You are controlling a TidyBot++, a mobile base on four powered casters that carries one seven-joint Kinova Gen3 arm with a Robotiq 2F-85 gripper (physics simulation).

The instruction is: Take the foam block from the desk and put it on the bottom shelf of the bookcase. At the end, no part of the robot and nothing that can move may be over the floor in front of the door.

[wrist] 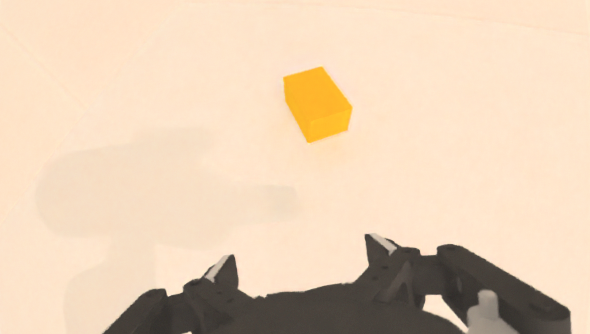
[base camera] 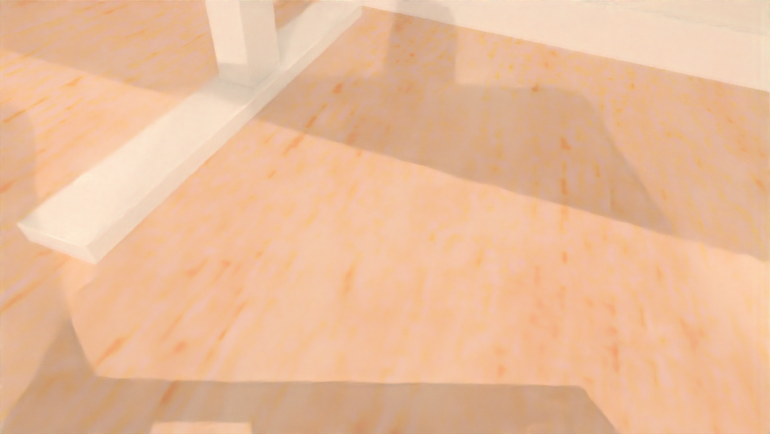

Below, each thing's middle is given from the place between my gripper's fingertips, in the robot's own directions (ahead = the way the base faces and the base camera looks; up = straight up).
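I see the orange foam block (wrist: 321, 110), and it is 8 cm below my hand. The block is also 21 cm ahead of my hand and 6 cm to the right of it.
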